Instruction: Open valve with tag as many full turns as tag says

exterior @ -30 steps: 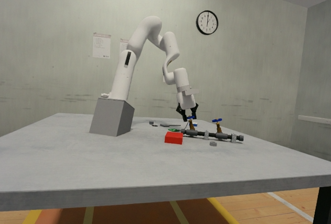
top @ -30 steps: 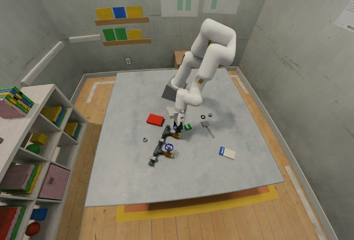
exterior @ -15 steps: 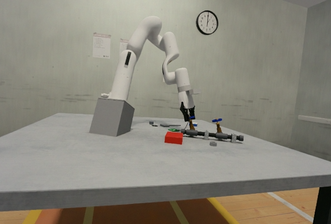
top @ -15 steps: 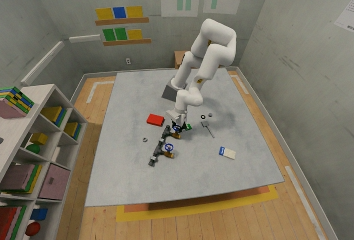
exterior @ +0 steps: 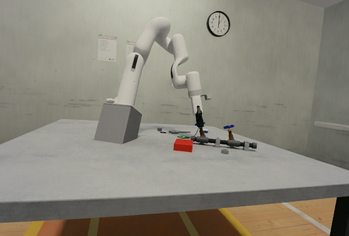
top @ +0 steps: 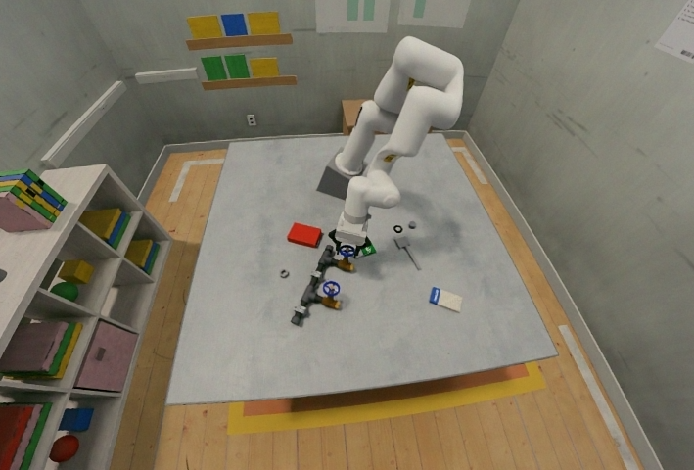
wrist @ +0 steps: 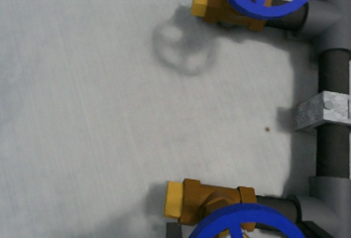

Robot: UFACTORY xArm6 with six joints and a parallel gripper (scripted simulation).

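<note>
Right now the green tag is 90 mm to the left of my hand, 90 mm below it and 60 mm behind it. Also, from my hand: grey nut 240 mm to the right, 90 mm below, 40 mm ahead; then red block 170 mm to the right, 130 mm behind, 80 mm below; then grey flat tool 250 mm to the left, 90 mm below, 50 mm behind.
</note>
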